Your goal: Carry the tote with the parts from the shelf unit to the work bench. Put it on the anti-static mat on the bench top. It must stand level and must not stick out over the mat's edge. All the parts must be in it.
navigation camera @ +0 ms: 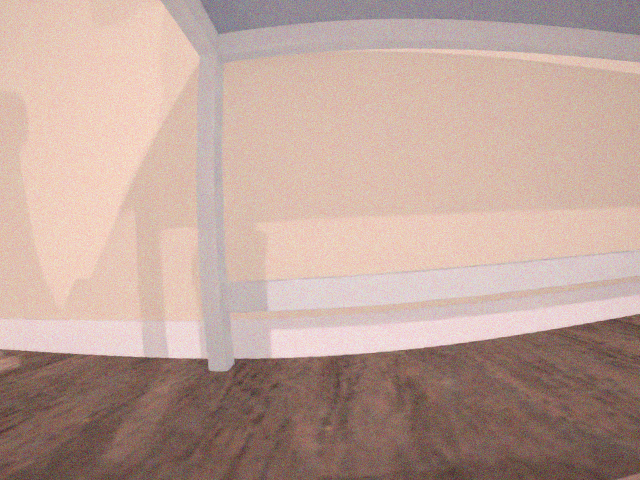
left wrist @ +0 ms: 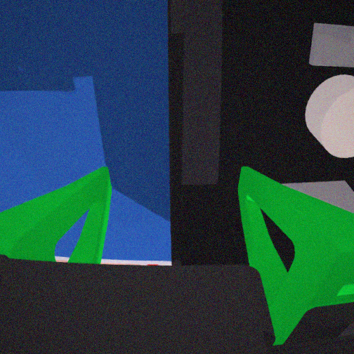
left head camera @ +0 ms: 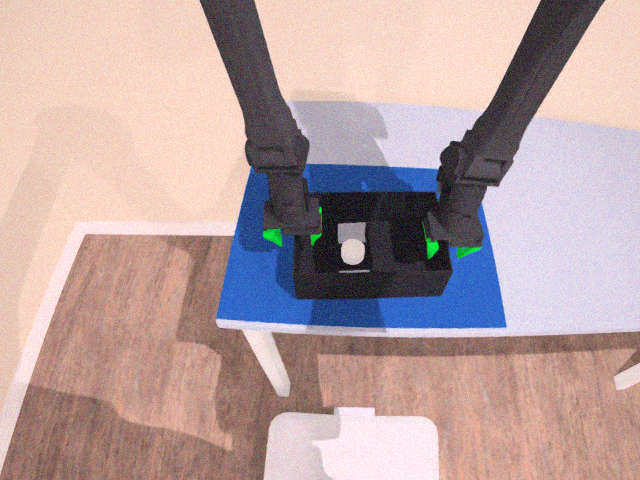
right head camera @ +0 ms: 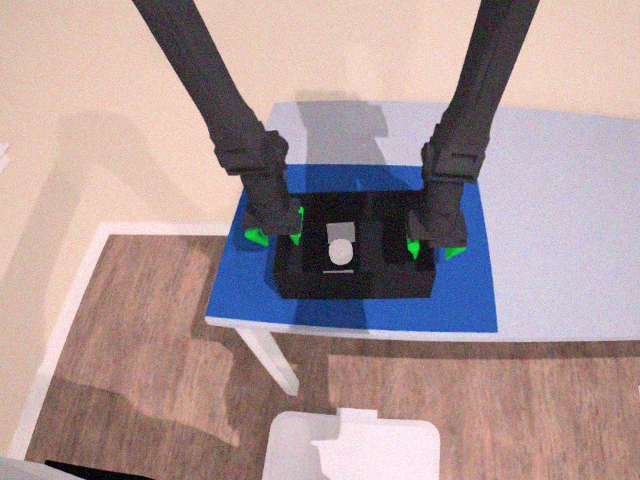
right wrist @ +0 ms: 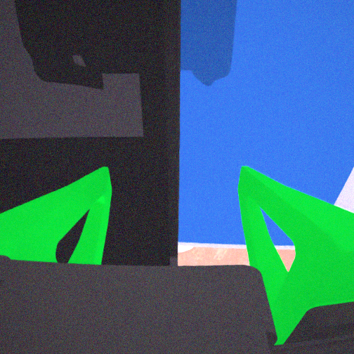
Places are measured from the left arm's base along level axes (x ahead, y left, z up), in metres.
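Where they show: left gripper, fingertip midpoint: (left head camera: pixel 296 243) (right head camera: pixel 282 243); right gripper, fingertip midpoint: (left head camera: pixel 443 256) (right head camera: pixel 430 256).
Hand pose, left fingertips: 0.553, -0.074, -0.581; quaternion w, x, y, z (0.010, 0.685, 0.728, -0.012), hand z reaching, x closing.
After its pixels a point has its place, as x, y, z.
The black tote (left head camera: pixel 369 284) @[0.468, -0.221, -0.587] (right head camera: pixel 356 285) @[0.469, -0.231, -0.589] (left wrist: pixel 201 110) (right wrist: pixel 145 210) stands on the blue mat (left head camera: pixel 248 299) @[0.454, 0.023, -0.646] (right head camera: pixel 465 312) @[0.447, -0.450, -0.646] (left wrist: pixel 40 140) (right wrist: pixel 280 130), looks level and lies within its edges. In its left compartment are a round white part (left head camera: pixel 353 251) @[0.564, -0.190, -0.619] (right head camera: pixel 340 252) @[0.562, -0.190, -0.619] (left wrist: pixel 332 117), a grey block (left head camera: pixel 351 230) @[0.623, -0.185, -0.623] (right head camera: pixel 340 230) @[0.623, -0.184, -0.623] (left wrist: pixel 334 46) and a light flat part (left head camera: pixel 354 271) @[0.506, -0.192, -0.603] (right head camera: pixel 338 271) @[0.506, -0.192, -0.602] (left wrist: pixel 327 192). My left gripper (left head camera: pixel 296 241) @[0.553, -0.074, -0.581] (right head camera: pixel 280 241) @[0.553, -0.074, -0.581] (left wrist: pixel 174 177) and right gripper (left head camera: pixel 445 255) @[0.534, -0.372, -0.581] (right head camera: pixel 431 256) @[0.534, -0.372, -0.581] (right wrist: pixel 175 170) are open and empty, one finger on either side of the tote's end walls. The right compartment is partly hidden.
The white bench (left head camera: pixel 563 232) @[0.660, -0.733, -0.647] (right head camera: pixel 558 232) @[0.658, -0.703, -0.648] extends to the right of the mat. A wall (left head camera: pixel 129 62) @[1.174, 0.541, -0.470] (right head camera: pixel 93 67) @[1.171, 0.719, -0.426] stands behind it. The robot's white base (left head camera: pixel 382 449) @[0.214, -0.311, -1.150] (right head camera: pixel 382 449) @[0.223, -0.313, -1.150] is at the bottom. A bench leg (navigation camera: pixel 210 206) @[1.067, 0.023, -1.078] stands in the navigation view.
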